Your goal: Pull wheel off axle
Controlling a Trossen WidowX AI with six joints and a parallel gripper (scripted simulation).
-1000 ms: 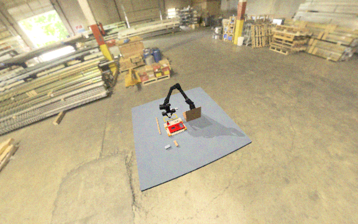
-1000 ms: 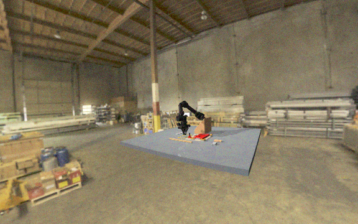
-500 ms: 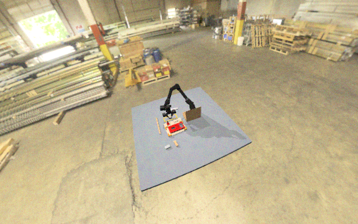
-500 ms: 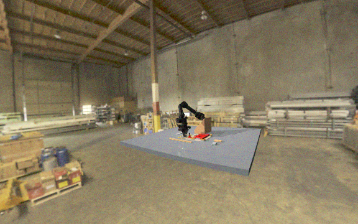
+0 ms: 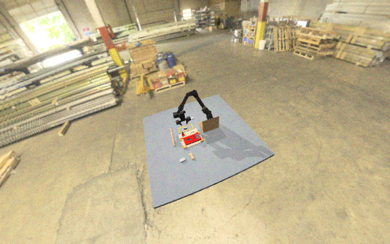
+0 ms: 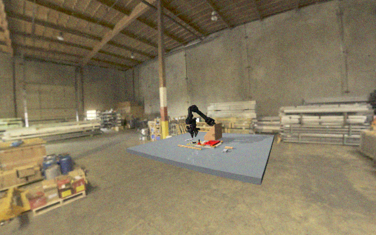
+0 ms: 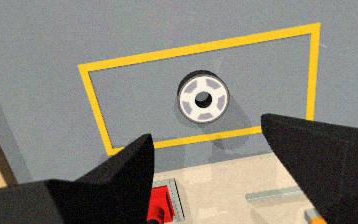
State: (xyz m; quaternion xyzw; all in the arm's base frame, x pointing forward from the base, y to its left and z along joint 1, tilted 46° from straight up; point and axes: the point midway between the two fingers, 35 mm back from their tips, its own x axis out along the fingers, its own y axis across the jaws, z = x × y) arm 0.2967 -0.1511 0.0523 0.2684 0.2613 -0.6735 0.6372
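Right now the wheel is 6 cm below my gripper tip. The rest, counted from my gripper tip: long wooden strip: 19 cm ahead, 6 cm to the left, 6 cm below.
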